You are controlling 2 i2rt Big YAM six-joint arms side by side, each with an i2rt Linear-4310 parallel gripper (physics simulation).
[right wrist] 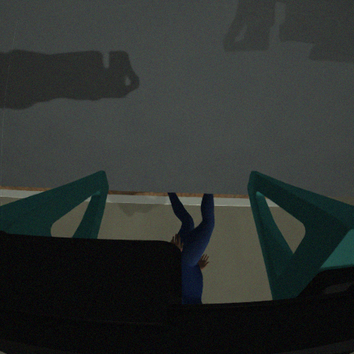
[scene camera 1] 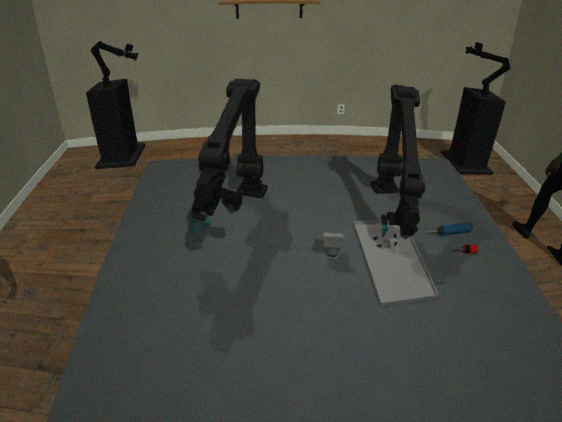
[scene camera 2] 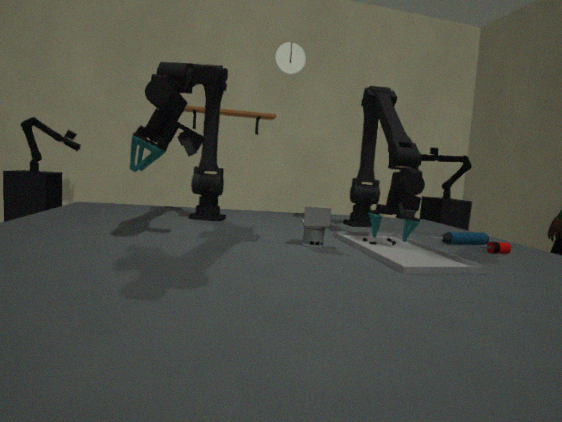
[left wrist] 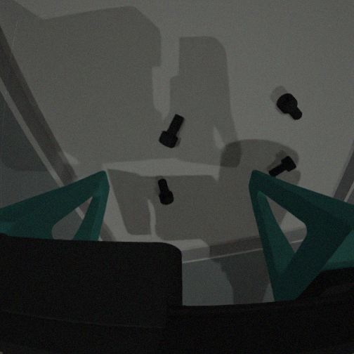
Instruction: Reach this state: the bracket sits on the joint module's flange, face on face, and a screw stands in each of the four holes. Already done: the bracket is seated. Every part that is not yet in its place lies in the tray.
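Places are measured from the left arm's base along level axes (x left, y back, z up), in centimetres.
Pixels of known places: left gripper, fingertip midpoint: (scene camera 1: pixel 393 237) (scene camera 2: pixel 388 239); right gripper, fingertip midpoint: (scene camera 1: pixel 195 222) (scene camera 2: pixel 136 170); left arm's base, origin of the base link: (scene camera 1: pixel 384 188) (scene camera 2: pixel 359 225); right arm's base, origin of the base link: (scene camera 1: pixel 252 191) (scene camera 2: pixel 207 218).
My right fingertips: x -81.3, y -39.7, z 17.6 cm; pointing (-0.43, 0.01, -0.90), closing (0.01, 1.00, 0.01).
Note:
For each thing: its middle in the pictures, then the offset to it from my right fingertips. Level surfaces: height alone.
- pale bracket, body centre: (scene camera 2: pixel 315 216) (scene camera 1: pixel 333 236) dx +46.7, dy -0.1, dz -9.4 cm
- joint module, body centre: (scene camera 2: pixel 313 234) (scene camera 1: pixel 332 246) dx +46.7, dy -0.1, dz -14.4 cm
- white tray, body centre: (scene camera 2: pixel 396 248) (scene camera 1: pixel 393 257) dx +69.3, dy -6.2, dz -16.8 cm
- blue-handled screwdriver, body centre: (scene camera 2: pixel 458 238) (scene camera 1: pixel 449 229) dx +100.0, dy +4.6, dz -15.6 cm
- grey mat, its level: dz -17.5 cm
The pale bracket (scene camera 1: pixel 333 240) (scene camera 2: pixel 318 217) sits on top of the joint module (scene camera 1: pixel 332 252) (scene camera 2: pixel 313 236), left of the tray; its holes cannot be made out. The white tray (scene camera 1: pixel 401 280) (scene camera 2: pixel 425 260) holds several loose black screws at its far end. In the left wrist view two screws (left wrist: pixel 171 131) (left wrist: pixel 165 192) lie left of centre and two more (left wrist: pixel 289 106) (left wrist: pixel 283 166) lie to the right. My left gripper (left wrist: pixel 178 178) (scene camera 2: pixel 391 239) is open and empty, low over the screws. My right gripper (right wrist: pixel 177 178) (scene camera 2: pixel 136 170) is open and empty, raised high at the left, away from the parts.
A blue-handled screwdriver (scene camera 1: pixel 456 229) (scene camera 2: pixel 466 238) and a red-handled one (scene camera 1: pixel 470 249) (scene camera 2: pixel 499 247) lie right of the tray on the grey mat (scene camera 1: pixel 300 350). People stand beyond the mat, partly seen in scene camera 1 and the right wrist view.

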